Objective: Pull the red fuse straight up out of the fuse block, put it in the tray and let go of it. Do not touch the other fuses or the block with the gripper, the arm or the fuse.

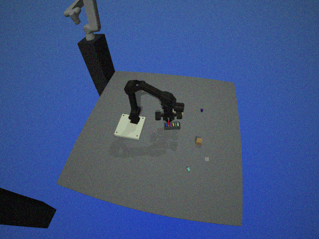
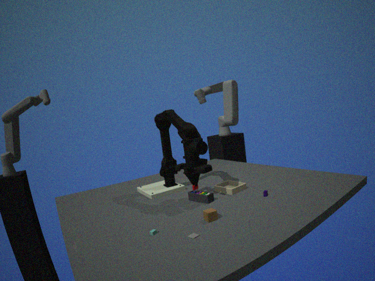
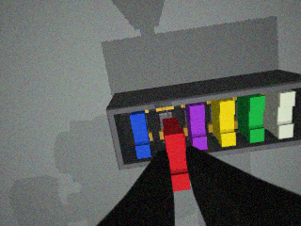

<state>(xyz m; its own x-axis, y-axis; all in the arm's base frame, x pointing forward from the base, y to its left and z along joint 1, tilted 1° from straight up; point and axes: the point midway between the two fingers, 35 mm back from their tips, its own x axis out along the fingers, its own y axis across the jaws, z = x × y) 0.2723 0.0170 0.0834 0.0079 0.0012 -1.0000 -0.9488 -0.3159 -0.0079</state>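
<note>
My gripper tip is now 1 cm short of the tray, 19 cm to the right of it and 7 cm above it. The rest, counted from my gripper tip: brown cube (25 cm ahead, 8 cm to the right, 5 cm below); then red fuse (1 cm below); then purple cylinder (23 cm ahead, 23 cm to the left, 6 cm below).
</note>
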